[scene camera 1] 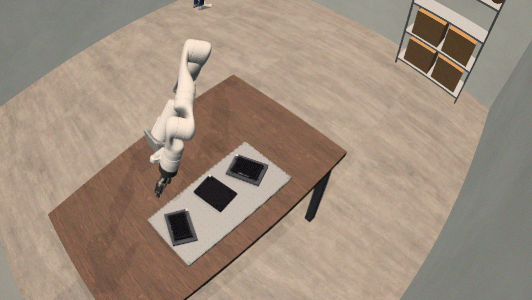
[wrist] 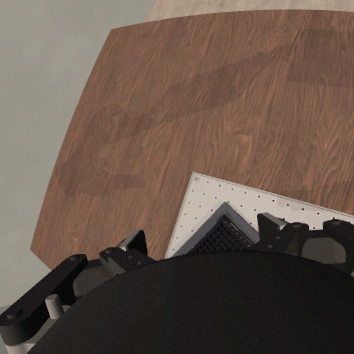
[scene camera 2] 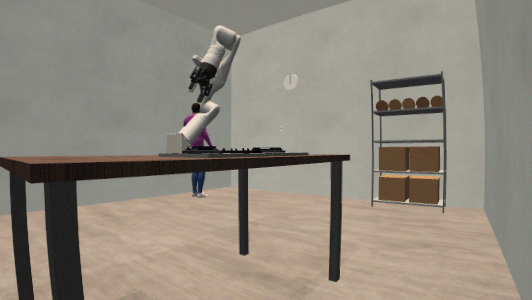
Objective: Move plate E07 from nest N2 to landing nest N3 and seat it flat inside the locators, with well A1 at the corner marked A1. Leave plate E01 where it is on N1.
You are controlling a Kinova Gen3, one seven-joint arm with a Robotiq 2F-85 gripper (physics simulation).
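Observation:
My gripper (scene camera 1: pixel 158 193) (scene camera 2: pixel 196 95) (wrist: pixel 200 234) is open and empty, high above the table, beside the board's left part in scene camera 1. A black well plate (scene camera 1: pixel 179 226) (wrist: pixel 224 239) sits in a grey nest (scene camera 1: pixel 191 242) (wrist: pixel 225 209) at the board's lower left in scene camera 1; part of it shows between the fingers in the wrist view. Another black well plate (scene camera 1: pixel 247 168) sits in a grey nest (scene camera 1: pixel 257 183) at the upper right. A flat black nest (scene camera 1: pixel 215 193) lies between them, with no wells visible. Plate and nest labels are too small to read.
The light perforated board (scene camera 1: pixel 225 221) (wrist: pixel 187 212) lies on the brown wooden table (scene camera 1: pixel 285 125) (scene camera 2: pixel 100 167) (wrist: pixel 200 75). In scene camera 2 the nests show as low dark shapes. A shelf rack (scene camera 2: pixel 443 125) and a person (scene camera 2: pixel 198 125) are away from the table.

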